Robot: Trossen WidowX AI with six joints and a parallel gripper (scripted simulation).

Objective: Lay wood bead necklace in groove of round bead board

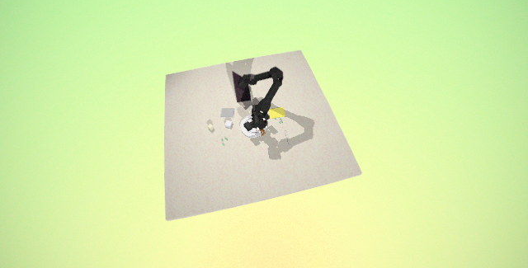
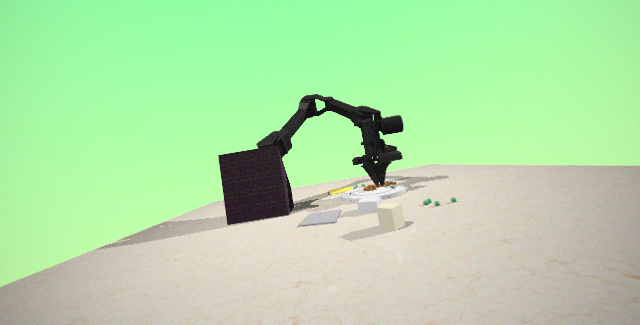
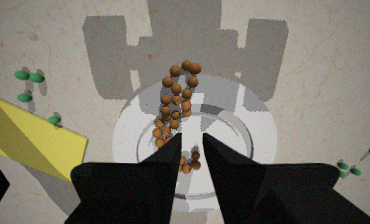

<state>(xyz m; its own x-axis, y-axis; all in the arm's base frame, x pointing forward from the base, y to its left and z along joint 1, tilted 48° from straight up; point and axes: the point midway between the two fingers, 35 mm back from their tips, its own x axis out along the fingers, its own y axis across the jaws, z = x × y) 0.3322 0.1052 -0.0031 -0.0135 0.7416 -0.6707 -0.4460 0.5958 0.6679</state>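
Right now my gripper tip is 30 mm past the round white bead board, 20 mm to the left of it and 10 mm above it. The rest, counted from my gripper tip: thin white strip: 200 mm to the left, 120 mm ahead, 20 mm below; then yellow card: 170 mm to the left, 120 mm behind, 20 mm below; then grey flat plate: 210 mm to the right, 190 mm behind, 20 mm below.
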